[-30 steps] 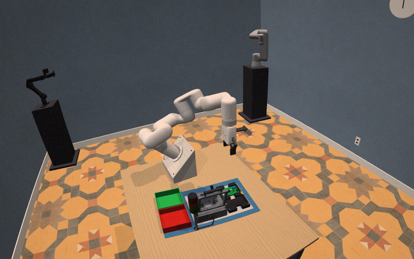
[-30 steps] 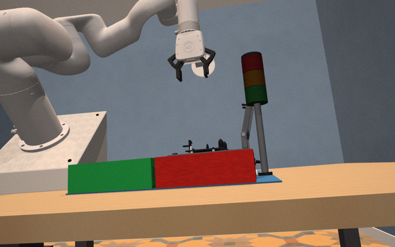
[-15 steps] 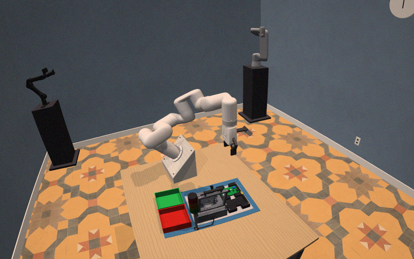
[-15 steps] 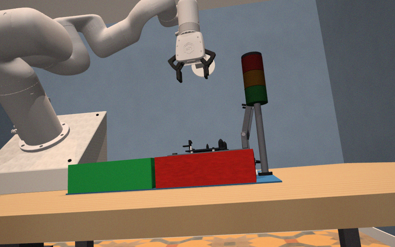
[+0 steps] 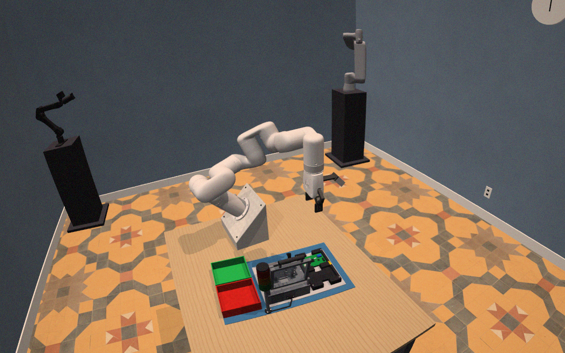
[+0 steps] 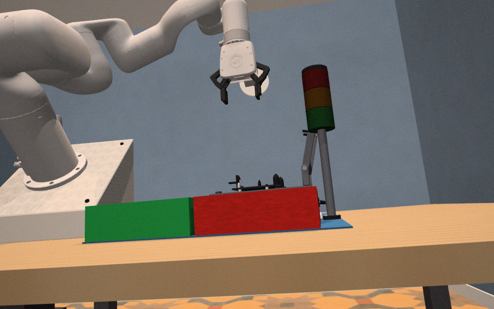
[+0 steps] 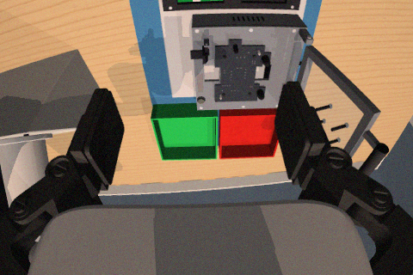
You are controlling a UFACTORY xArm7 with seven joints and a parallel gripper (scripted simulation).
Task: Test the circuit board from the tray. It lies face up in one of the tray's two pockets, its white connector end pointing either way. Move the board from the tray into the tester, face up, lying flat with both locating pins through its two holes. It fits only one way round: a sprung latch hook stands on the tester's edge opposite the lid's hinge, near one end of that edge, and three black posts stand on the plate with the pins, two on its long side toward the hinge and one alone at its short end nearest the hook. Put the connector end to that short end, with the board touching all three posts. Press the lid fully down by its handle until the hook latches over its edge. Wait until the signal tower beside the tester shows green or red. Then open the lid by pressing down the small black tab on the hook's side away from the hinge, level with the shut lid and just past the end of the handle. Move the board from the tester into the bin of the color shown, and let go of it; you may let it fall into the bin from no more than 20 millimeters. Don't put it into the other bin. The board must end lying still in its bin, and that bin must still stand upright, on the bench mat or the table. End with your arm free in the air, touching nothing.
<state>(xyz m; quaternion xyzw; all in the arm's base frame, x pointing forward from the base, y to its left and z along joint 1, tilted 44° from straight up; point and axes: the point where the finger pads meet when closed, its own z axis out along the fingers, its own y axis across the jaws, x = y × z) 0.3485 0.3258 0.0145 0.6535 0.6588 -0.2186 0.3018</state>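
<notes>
Now: hand 310 mm above the green circuit board. Round my hand: tester plate (60 mm ahead, 170 mm to the right, 260 mm below); then tester lid (180 mm ahead, 180 mm to the right, 150 mm below); then black latch tab (10 mm behind, 110 mm to the right, 240 mm below).
</notes>
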